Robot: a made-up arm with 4 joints.
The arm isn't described. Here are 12 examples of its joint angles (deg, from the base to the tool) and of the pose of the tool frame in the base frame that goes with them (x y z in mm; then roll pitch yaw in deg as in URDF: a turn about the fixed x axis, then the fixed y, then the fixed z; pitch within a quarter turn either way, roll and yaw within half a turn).
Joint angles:
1: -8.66 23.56 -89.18 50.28
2: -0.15 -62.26 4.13 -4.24
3: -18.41 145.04 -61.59 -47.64
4: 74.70 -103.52 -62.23 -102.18
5: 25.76 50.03 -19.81 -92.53
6: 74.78 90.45 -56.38 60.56
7: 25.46 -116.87 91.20 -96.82
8: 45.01 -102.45 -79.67 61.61
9: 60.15 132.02 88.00 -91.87
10: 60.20 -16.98 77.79 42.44
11: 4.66 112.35 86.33 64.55
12: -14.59 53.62 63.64 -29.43
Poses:
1: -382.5 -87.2 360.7 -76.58 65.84 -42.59
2: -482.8 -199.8 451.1 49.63 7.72 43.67
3: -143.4 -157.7 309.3 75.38 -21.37 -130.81
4: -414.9 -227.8 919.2 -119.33 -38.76 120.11
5: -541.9 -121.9 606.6 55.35 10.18 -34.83
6: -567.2 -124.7 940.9 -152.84 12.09 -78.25
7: -582.9 -237.5 598.9 -166.94 17.39 -9.69
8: -461.7 -307.0 782.6 43.17 -24.97 151.71
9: -564.5 -283.8 849.5 -30.93 15.29 77.89
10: -578.8 -94.2 823.8 -27.91 -8.98 -7.22
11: -337.2 -307.1 441.7 130.96 -13.30 80.40
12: -222.7 -161.1 196.6 -116.72 -67.24 102.06
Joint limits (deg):
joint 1: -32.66..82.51
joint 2: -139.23..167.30
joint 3: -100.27..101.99
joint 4: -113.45..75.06
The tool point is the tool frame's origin. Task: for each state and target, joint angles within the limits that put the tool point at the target. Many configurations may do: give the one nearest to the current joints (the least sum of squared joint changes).
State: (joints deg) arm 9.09 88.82 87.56 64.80
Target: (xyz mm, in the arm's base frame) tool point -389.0 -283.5 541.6
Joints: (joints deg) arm 22.19 95.77 101.73 68.09
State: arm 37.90 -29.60 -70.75 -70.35
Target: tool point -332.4 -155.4 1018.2
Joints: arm 82.51 -54.16 -99.22 -45.92
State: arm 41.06 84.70 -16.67 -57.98
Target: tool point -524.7 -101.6 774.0
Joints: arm 54.23 92.88 -37.92 -58.91
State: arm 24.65 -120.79 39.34 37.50
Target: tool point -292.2 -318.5 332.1
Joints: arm -18.02 -139.23 6.53 16.42
